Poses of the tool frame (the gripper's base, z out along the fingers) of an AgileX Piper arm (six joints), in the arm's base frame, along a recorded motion.
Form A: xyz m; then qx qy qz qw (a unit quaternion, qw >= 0).
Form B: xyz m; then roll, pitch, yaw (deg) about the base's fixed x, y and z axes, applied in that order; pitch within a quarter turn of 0, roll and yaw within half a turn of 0. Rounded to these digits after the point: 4 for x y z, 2 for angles.
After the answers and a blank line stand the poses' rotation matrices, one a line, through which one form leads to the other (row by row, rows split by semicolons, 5 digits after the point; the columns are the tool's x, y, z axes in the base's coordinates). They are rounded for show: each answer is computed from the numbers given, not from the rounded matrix.
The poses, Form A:
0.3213 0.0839 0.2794 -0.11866 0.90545 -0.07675 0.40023
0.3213 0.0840 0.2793 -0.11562 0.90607 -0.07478 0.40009
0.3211 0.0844 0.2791 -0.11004 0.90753 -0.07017 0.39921
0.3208 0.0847 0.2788 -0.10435 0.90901 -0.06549 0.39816
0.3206 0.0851 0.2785 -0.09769 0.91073 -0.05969 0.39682
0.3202 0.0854 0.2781 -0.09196 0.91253 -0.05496 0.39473
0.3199 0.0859 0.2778 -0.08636 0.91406 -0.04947 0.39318
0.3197 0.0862 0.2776 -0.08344 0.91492 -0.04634 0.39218
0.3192 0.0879 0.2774 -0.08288 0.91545 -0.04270 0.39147
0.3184 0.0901 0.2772 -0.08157 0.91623 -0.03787 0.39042
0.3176 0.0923 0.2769 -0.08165 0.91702 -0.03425 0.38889
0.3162 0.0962 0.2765 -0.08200 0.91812 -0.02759 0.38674
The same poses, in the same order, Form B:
0.3213 0.0839 0.2794 -160.69 44.96 -157.02
0.3213 0.0840 0.2793 -161.17 45.05 -157.59
0.3211 0.0844 0.2791 -162.23 45.16 -158.73
0.3208 0.0847 0.2788 -163.31 45.25 -159.91
0.3206 0.0851 0.2785 -164.64 45.33 -161.31
0.3202 0.0854 0.2781 -165.78 45.26 -162.54
0.3199 0.0859 0.2778 -167.00 45.25 -163.77
0.3197 0.0862 0.2776 -167.68 45.23 -164.43
0.3192 0.0879 0.2774 -168.28 45.21 -164.76
0.3184 0.0901 0.2772 -169.12 45.17 -165.29
0.3176 0.0923 0.2769 -169.70 45.04 -165.54
0.3162 0.0962 0.2765 -170.73 44.88 -165.96

-0.65147 -0.15345 0.74299; -0.27632 0.96006 -0.04400; -0.70657 -0.23397 -0.66785
-0.65312 -0.14968 0.74232; -0.26936 0.96208 -0.04300; -0.70773 -0.22803 -0.66867
-0.65705 -0.14370 0.74002; -0.25575 0.96594 -0.03950; -0.70914 -0.21522 -0.67142
-0.66116 -0.13756 0.73752; -0.24186 0.96964 -0.03597; -0.71019 -0.20216 -0.67436
-0.66598 -0.13057 0.73445; -0.22531 0.97379 -0.03119; -0.71113 -0.18625 -0.67794
-0.67146 -0.12444 0.73051; -0.21122 0.97705 -0.02771; -0.71030 -0.17290 -0.68234
-0.67590 -0.11898 0.72732; -0.19678 0.98019 -0.02253; -0.71023 -0.15835 -0.68592
-0.67846 -0.11634 0.72536; -0.18903 0.98178 -0.01935; -0.70990 -0.15024 -0.68809
-0.67976 -0.11831 0.72383; -0.18518 0.98262 -0.01329; -0.70967 -0.14307 -0.68985
-0.68183 -0.11990 0.72161; -0.17905 0.98382 -0.00570; -0.70926 -0.13309 -0.69227
-0.68420 -0.12311 0.71883; -0.17639 0.98432 0.00069; -0.70765 -0.12632 -0.69518
-0.68742 -0.12923 0.71467; -0.17191 0.98503 0.01276; -0.70562 -0.11409 -0.69934

